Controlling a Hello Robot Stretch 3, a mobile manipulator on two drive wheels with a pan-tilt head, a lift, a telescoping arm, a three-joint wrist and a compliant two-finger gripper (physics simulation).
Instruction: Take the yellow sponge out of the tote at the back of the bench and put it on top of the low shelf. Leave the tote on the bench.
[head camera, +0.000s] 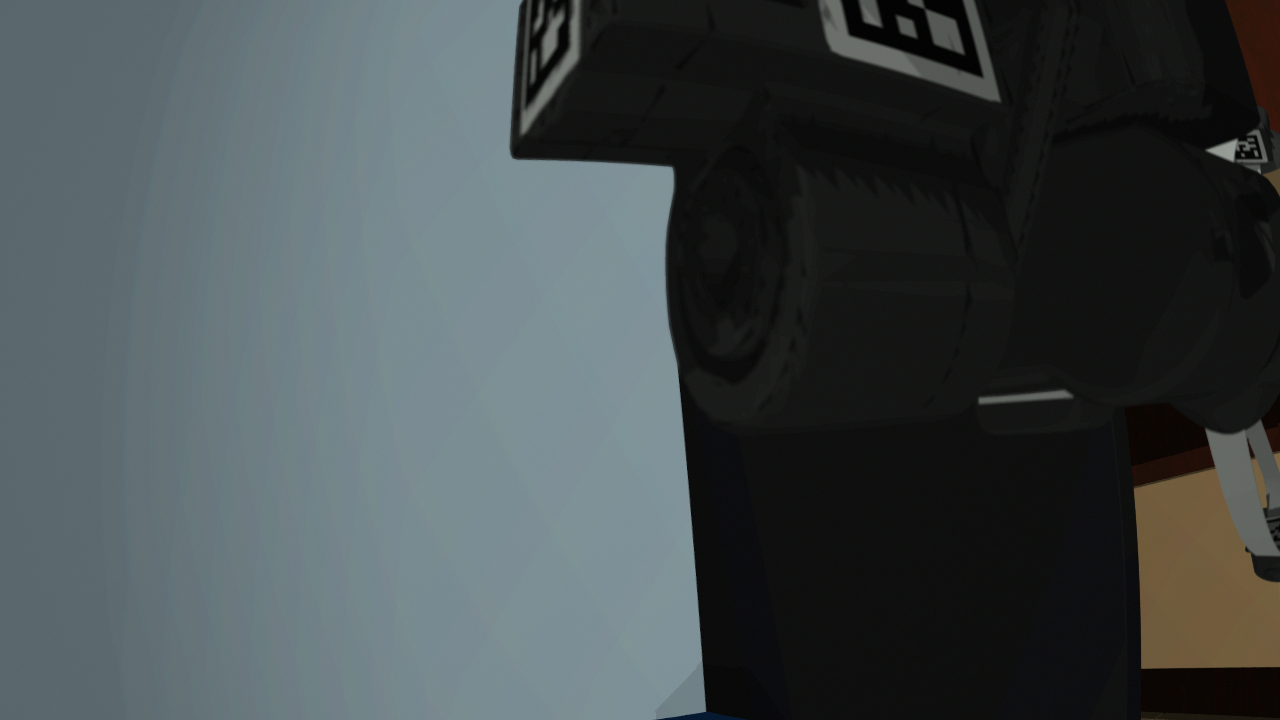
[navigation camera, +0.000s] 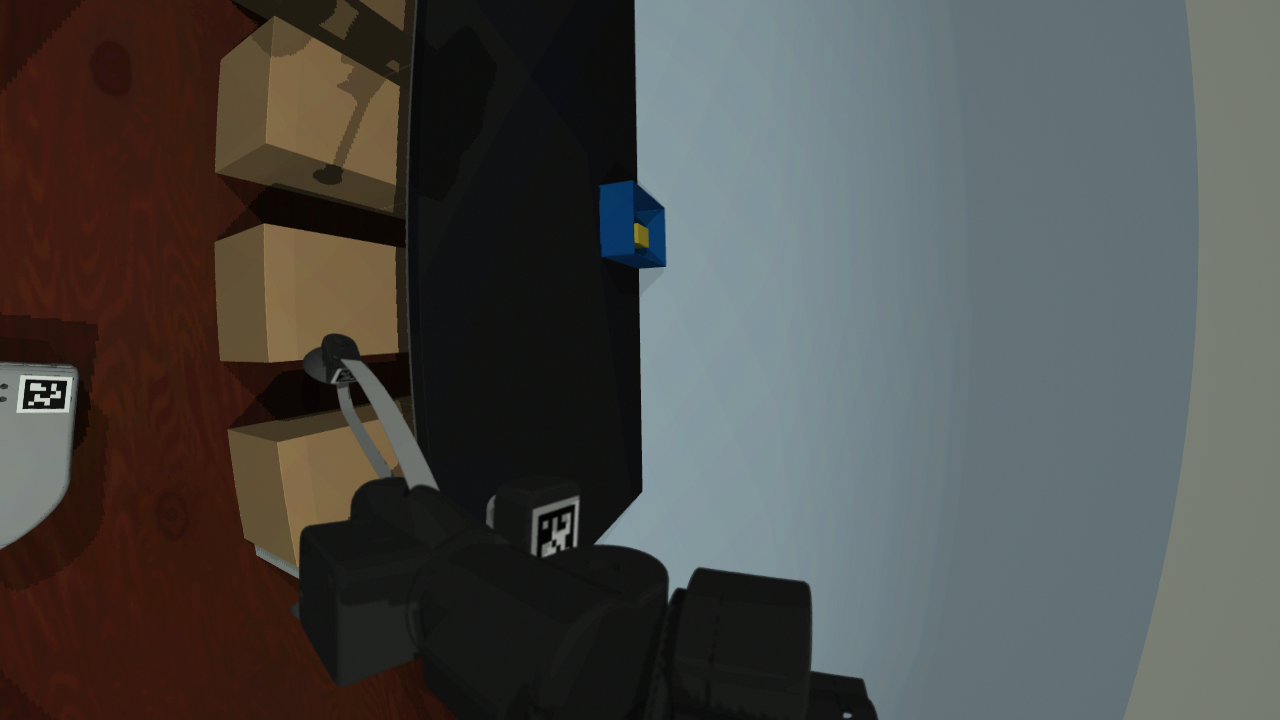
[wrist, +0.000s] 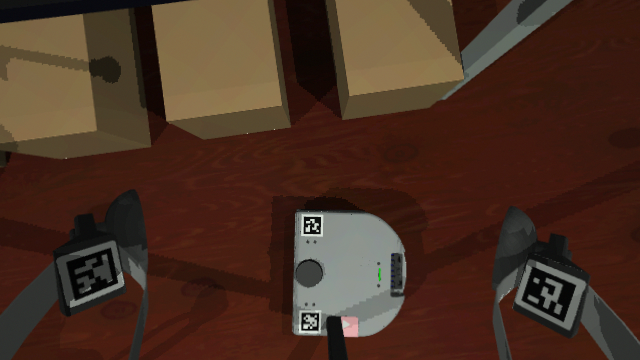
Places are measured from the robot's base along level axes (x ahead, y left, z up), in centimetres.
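Where they show: gripper, fingertip midpoint: (navigation camera: 317, 480).
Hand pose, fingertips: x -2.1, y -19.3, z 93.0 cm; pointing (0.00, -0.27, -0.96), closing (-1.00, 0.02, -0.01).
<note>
Each offset is from my fingertips to the centre of the thing. Level surfaces: height alone.
The yellow sponge @(dx +58.0, dy -99.9, dz -14.2 cm) (navigation camera: 640, 235) sits inside the blue tote @(dx +57.0, dy -92.4, dz -11.7 cm) (navigation camera: 617, 223), at the back edge of the black bench @(dz -16.7 cm) (navigation camera: 528, 340) (head camera: 895, 573), by the wall, in the navigation view. A blue sliver at the head view's bottom edge may be part of the tote. My gripper (wrist: 321, 227) (navigation camera: 334, 360) is open and empty, its fingers wide apart in the wrist view. It is on the bench's front side, apart from the tote. In the head view it is partly cut off at the right edge. The low shelf does not show in these views.
Several tan boxes (navigation camera: 331, 295) (wrist: 220, 65) stand in a row along the bench's front side. My arm and wrist (head camera: 895, 295) (navigation camera: 537, 617) cover part of the bench. My base (wrist: 350, 270) stands on the red-brown floor (wrist: 225, 175). A blue-grey wall (navigation camera: 805, 313) (head camera: 402, 358) rises behind the bench.
</note>
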